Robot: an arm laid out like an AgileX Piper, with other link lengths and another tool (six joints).
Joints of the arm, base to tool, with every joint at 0 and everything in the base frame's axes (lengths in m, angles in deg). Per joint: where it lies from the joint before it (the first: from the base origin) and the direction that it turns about. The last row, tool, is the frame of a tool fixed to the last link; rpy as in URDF.
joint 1: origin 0 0 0.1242 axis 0 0 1
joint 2: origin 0 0 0 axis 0 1 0
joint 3: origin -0.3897 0 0.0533 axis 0 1 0
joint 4: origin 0.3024 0 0.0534 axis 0.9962 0 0.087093
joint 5: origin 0 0 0 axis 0 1 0
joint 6: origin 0.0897 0 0.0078 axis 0.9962 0 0.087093
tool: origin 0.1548 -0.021 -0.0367 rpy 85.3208 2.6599 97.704
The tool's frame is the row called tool.
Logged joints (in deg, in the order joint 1, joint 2, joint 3, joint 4, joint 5, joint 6), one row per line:
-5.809, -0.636, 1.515, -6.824, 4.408, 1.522
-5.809, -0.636, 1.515, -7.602, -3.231, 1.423
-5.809, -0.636, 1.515, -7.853, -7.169, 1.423
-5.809, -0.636, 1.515, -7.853, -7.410, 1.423
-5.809, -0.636, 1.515, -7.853, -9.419, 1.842
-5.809, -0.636, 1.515, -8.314, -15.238, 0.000
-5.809, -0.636, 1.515, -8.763, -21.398, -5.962
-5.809, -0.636, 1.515, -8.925, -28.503, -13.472
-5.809, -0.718, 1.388, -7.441, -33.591, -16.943
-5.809, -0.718, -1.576, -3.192, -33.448, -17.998
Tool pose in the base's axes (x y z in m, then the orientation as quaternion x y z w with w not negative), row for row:
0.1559, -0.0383, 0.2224, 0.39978, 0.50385, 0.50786, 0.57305
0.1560, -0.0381, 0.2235, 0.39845, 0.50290, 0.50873, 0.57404
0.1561, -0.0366, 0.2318, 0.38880, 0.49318, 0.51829, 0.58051
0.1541, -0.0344, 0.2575, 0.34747, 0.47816, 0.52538, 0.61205
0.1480, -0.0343, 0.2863, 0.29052, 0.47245, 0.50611, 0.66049
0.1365, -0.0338, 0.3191, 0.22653, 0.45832, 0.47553, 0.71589
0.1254, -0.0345, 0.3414, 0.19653, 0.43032, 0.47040, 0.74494
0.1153, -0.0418, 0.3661, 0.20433, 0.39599, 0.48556, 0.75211
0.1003, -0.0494, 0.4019, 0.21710, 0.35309, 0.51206, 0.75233
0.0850, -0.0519, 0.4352, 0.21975, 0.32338, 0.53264, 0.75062
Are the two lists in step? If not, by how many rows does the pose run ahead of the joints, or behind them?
The pose runs 2 rows ahead of the joints: the pose in row i belongs to the joints in row i + 2.
